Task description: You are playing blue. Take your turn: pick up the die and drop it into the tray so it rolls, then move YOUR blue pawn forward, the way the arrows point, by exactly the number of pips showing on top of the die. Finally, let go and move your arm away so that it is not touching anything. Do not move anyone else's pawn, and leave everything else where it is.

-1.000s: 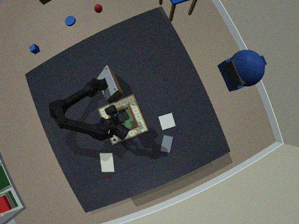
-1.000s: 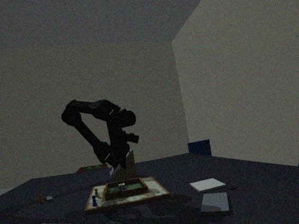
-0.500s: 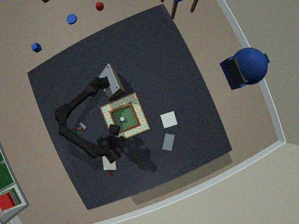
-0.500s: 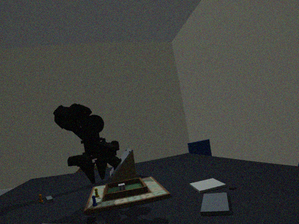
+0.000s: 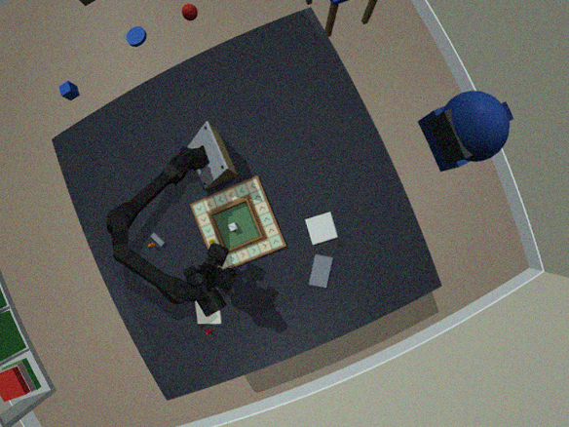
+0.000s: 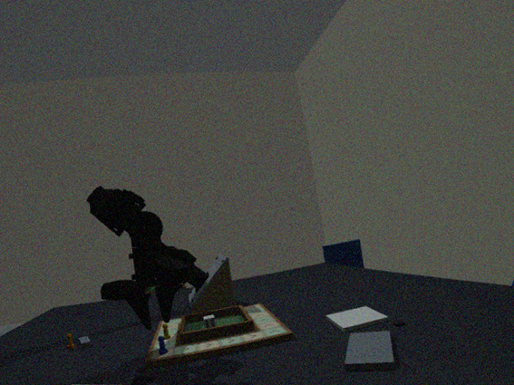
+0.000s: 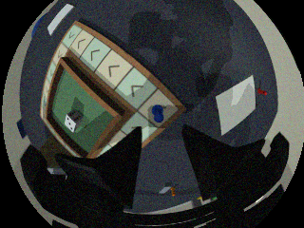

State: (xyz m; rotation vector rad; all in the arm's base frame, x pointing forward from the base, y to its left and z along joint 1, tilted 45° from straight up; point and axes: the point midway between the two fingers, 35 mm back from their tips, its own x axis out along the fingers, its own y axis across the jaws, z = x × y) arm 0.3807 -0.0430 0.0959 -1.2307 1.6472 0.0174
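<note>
My gripper tip is 4 cm above the blue pawn. Also, from my gripper tip: green tray (11 cm behind, 11 cm to the left, 6 cm below); white die (11 cm behind, 10 cm to the left, 4 cm below); yellow pawn (9 cm behind, 4 cm below).
</note>
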